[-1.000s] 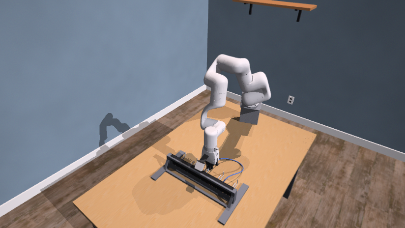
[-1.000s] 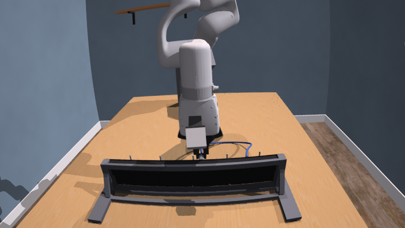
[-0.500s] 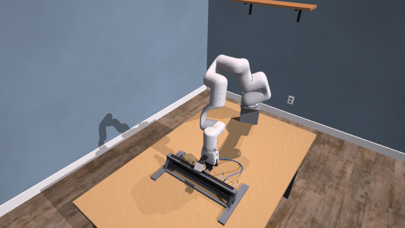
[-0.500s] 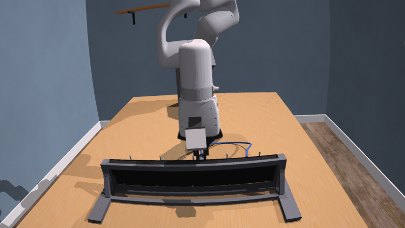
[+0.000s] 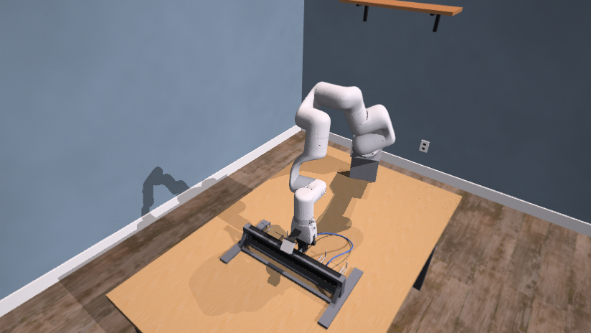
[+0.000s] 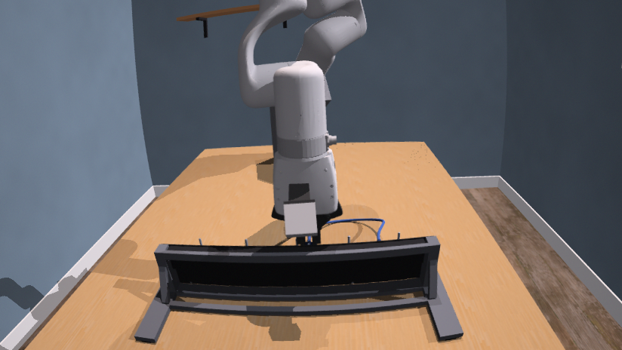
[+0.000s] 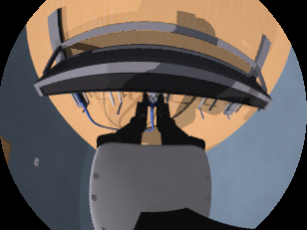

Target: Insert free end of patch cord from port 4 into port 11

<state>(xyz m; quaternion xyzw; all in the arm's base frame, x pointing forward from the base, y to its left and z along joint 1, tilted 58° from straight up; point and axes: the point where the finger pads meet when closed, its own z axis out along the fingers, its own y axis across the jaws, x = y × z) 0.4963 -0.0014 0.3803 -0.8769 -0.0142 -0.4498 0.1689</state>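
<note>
Now: hand 2 cm short of the plug and 1 cm above it.
</note>
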